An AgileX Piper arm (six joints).
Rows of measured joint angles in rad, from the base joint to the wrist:
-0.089 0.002 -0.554 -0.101 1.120 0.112
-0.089 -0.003 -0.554 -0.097 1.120 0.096
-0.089 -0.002 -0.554 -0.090 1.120 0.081
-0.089 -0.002 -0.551 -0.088 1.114 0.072
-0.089 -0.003 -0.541 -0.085 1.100 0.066
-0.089 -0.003 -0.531 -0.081 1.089 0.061
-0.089 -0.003 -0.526 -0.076 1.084 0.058
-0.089 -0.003 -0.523 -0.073 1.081 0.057
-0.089 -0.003 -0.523 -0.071 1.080 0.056
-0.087 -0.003 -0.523 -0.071 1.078 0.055
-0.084 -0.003 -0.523 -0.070 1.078 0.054
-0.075 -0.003 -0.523 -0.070 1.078 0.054
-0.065 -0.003 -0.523 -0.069 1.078 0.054
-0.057 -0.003 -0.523 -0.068 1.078 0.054
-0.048 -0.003 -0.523 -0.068 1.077 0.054
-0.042 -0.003 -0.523 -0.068 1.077 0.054
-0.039 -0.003 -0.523 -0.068 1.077 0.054
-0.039 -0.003 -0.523 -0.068 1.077 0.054
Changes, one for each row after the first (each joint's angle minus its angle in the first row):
0.000 -0.005 0.000 0.004 0.000 -0.016
0.000 -0.004 0.000 0.011 0.000 -0.031
0.000 -0.004 0.003 0.013 -0.006 -0.040
0.000 -0.005 0.013 0.016 -0.020 -0.046
0.000 -0.005 0.023 0.020 -0.031 -0.051
0.000 -0.005 0.028 0.025 -0.036 -0.054
0.000 -0.005 0.031 0.028 -0.039 -0.055
0.000 -0.005 0.031 0.030 -0.040 -0.056
0.002 -0.005 0.031 0.030 -0.042 -0.057
0.005 -0.005 0.031 0.031 -0.042 -0.058
0.014 -0.005 0.031 0.031 -0.042 -0.058
0.024 -0.005 0.031 0.032 -0.042 -0.058
0.032 -0.005 0.031 0.033 -0.042 -0.058
0.041 -0.005 0.031 0.033 -0.043 -0.058
0.047 -0.005 0.031 0.033 -0.043 -0.058
0.050 -0.005 0.031 0.033 -0.043 -0.058
0.050 -0.005 0.031 0.033 -0.043 -0.058

